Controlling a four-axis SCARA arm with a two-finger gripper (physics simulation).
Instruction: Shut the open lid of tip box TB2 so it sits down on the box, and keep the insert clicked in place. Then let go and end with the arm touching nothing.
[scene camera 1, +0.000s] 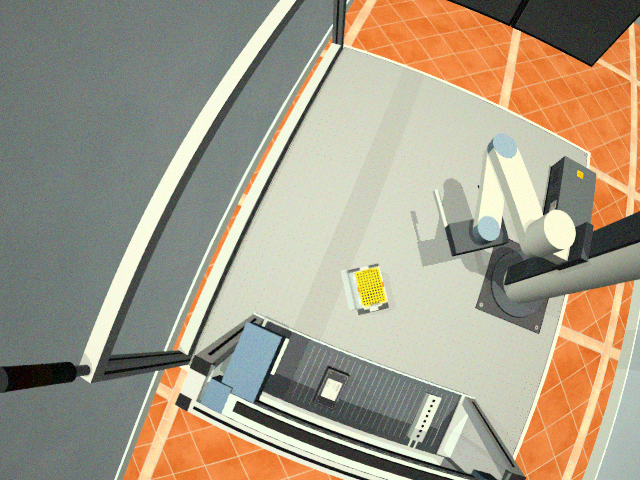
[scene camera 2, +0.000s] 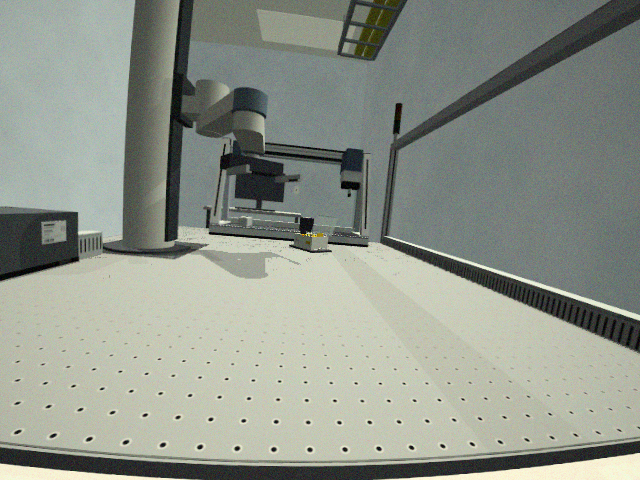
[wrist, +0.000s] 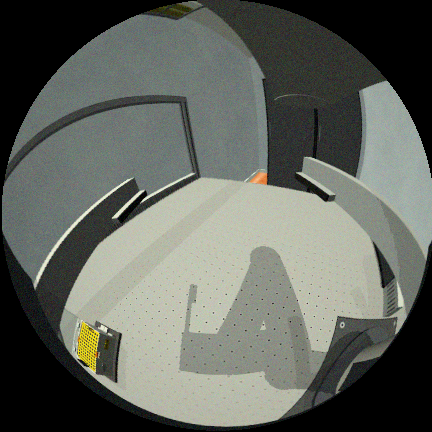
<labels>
The gripper (scene camera 1: 459, 186) is 1.19 m from the lens. A yellow insert (scene camera 1: 369, 281): 1.25 m from the lens. A tip box TB2 (scene camera 1: 384, 305) is 1.30 m from the lens.
</labels>
